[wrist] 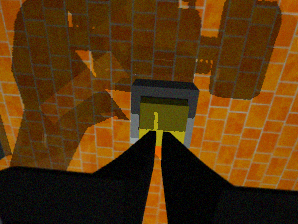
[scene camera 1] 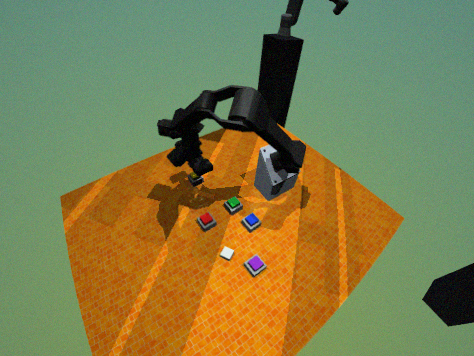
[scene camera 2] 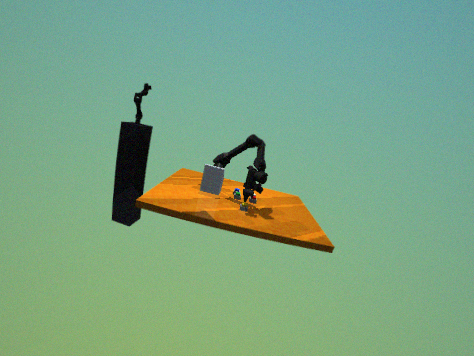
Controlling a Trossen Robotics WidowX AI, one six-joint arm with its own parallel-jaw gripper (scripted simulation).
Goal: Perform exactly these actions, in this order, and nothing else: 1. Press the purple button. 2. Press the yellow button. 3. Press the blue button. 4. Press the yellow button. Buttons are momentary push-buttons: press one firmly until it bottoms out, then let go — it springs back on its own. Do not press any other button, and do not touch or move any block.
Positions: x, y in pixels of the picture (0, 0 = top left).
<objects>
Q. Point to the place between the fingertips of my gripper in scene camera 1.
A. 195, 172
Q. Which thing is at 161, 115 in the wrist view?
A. A yellow button.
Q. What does my gripper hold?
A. Nothing.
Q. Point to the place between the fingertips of my gripper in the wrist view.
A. At 158, 137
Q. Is my gripper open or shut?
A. Shut.
</objects>
